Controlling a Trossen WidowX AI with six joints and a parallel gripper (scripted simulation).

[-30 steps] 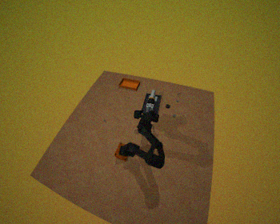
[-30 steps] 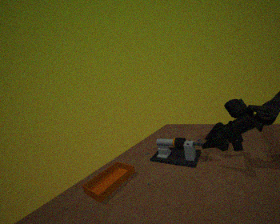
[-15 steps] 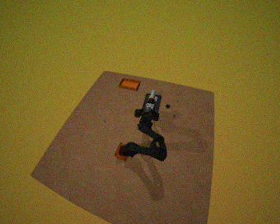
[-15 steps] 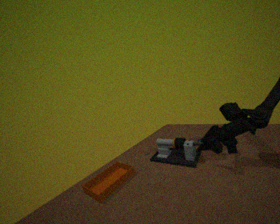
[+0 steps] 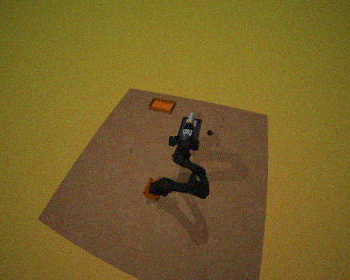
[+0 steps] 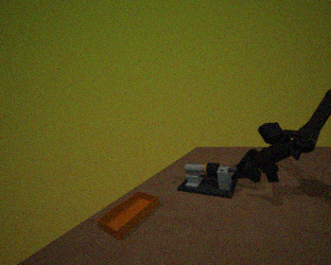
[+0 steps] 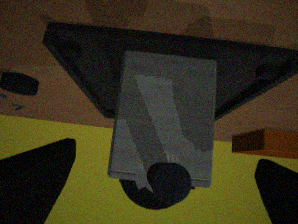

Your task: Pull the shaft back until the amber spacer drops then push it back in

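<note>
The amber spacer lies 110 mm ahead of my gripper tip, 10 mm to the right of it and 10 mm above it. The rest, counted from my gripper tip: orange tray 340 mm ahead, 260 mm to the left, 60 mm below; dark disc 120 mm ahead, 160 mm to the right, 60 mm below.
</note>
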